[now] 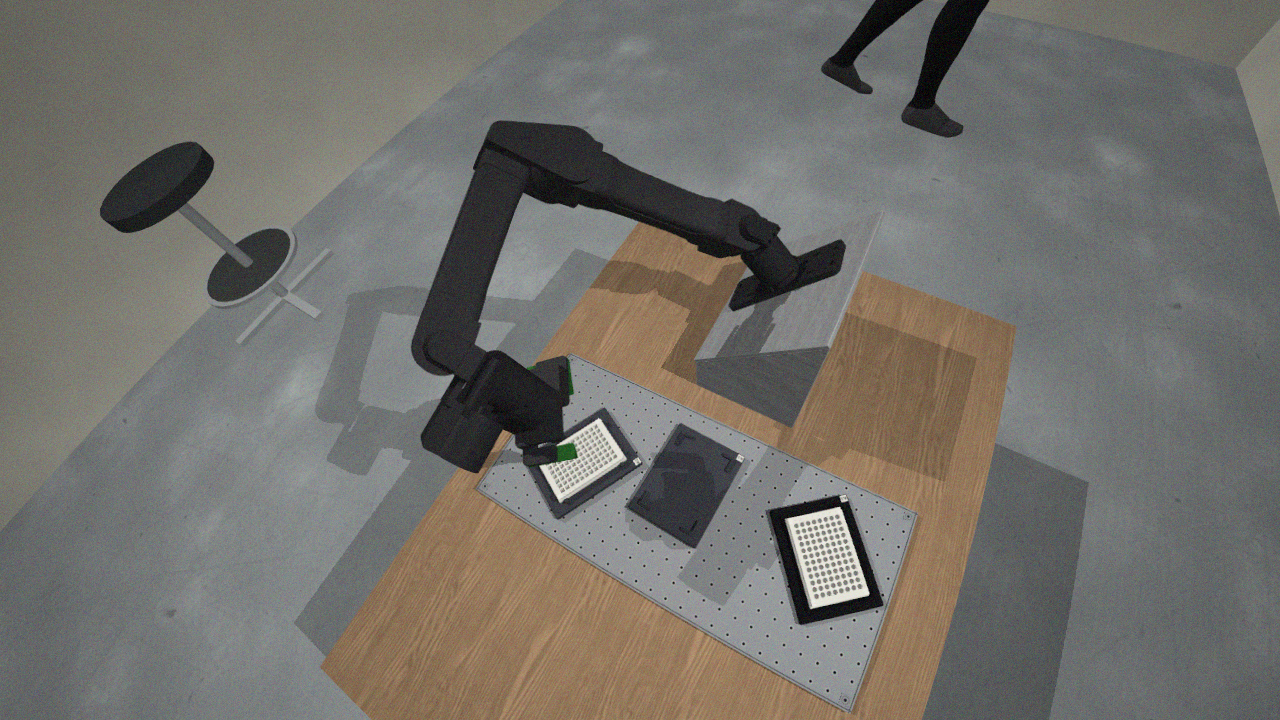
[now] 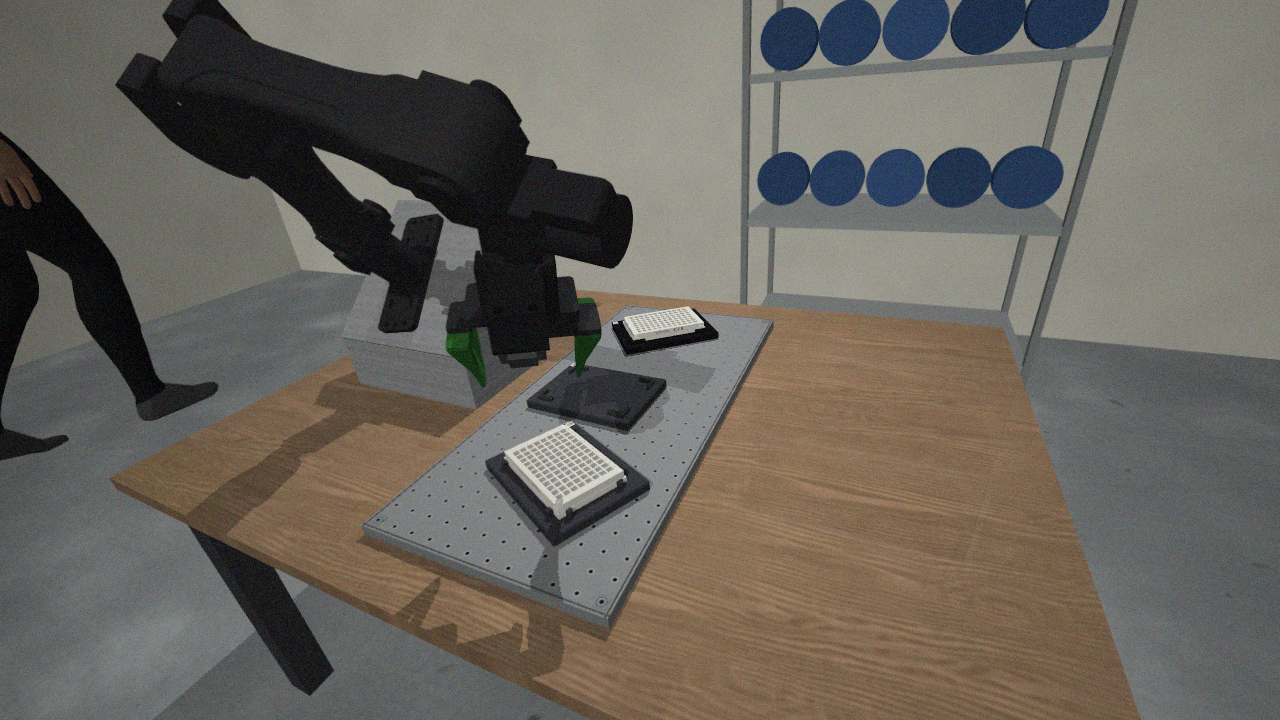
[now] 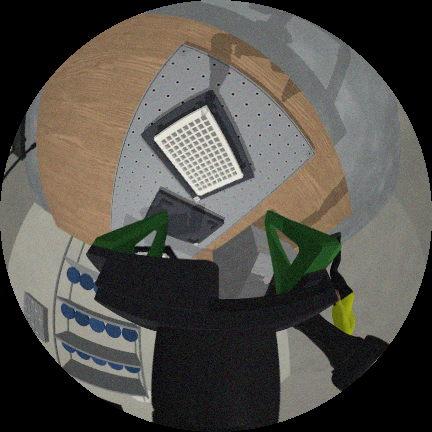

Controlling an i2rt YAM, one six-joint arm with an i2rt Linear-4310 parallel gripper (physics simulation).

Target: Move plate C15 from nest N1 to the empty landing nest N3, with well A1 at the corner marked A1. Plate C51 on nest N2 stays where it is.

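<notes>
One white well plate [image 1: 583, 458] [image 2: 563, 470] [image 3: 200, 150] sits on a dark grey nest [image 1: 601, 484] [image 2: 556, 530] [image 3: 215, 97] at one end of the perforated board. The empty nest N3 [image 1: 684, 488] [image 2: 597, 394] [image 3: 186, 217] lies in the middle. A second white plate [image 1: 827, 557] [image 2: 665, 322] sits on a black nest [image 1: 787, 555] [image 2: 631, 347] at the other end. Plate and nest labels are too small to read, so I cannot tell C15 from C51. My gripper [image 1: 571, 419] [image 2: 532, 379] [image 3: 216, 215] is open and empty, above the board, apart from both plates.
The perforated board [image 1: 760, 626] [image 2: 447, 501] [image 3: 280, 150] lies on the wooden table [image 1: 501, 626] [image 2: 850, 501] [image 3: 90, 100]. The arm stands on a grey block [image 1: 760, 385] [image 2: 411, 362] beside it. A rack with blue discs, a stool and a person's legs are beyond the table.
</notes>
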